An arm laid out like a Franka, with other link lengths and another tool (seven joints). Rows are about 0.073 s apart.
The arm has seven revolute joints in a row. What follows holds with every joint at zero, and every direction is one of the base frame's. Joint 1 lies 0.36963 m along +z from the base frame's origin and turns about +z. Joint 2 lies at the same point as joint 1 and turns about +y. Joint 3 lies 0.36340 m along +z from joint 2 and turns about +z. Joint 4 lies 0.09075 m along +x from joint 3 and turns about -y. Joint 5 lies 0.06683 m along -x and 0.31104 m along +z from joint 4 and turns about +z. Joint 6 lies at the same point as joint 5 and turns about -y. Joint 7 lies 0.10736 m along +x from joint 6 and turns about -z. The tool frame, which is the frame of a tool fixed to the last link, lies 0.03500 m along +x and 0.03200 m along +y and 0.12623 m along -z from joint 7; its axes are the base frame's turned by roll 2.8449, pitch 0.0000 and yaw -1.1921 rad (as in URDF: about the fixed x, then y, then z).
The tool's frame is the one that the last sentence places.
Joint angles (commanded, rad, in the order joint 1, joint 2, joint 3, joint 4, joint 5, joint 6, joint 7), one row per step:
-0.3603 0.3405 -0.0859 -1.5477 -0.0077 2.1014 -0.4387
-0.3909 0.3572 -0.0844 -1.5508 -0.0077 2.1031 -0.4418
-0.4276 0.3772 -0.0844 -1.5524 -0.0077 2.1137 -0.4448
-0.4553 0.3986 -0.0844 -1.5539 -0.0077 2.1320 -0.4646
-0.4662 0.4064 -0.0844 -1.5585 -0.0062 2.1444 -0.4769
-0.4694 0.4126 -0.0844 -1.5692 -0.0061 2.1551 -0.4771
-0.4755 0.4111 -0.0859 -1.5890 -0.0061 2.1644 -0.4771
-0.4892 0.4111 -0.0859 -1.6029 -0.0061 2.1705 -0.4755
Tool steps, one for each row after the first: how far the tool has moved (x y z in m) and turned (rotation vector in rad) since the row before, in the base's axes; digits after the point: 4 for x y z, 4 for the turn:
-0.0050 -0.0192 -0.0125 0.0067 0.0170 -0.0262
-0.0064 -0.0243 -0.0128 0.0033 0.0108 -0.0334
-0.0044 -0.0184 -0.0128 -0.0019 0.0072 -0.0076
-0.0022 -0.0069 -0.0057 -0.0010 0.0011 0.0010
-0.0009 -0.0021 -0.0076 0.0029 0.0055 -0.0030
-0.0047 -0.0034 -0.0066 0.0043 0.0079 -0.0078
-0.0060 -0.0075 -0.0054 0.0043 0.0064 -0.0155

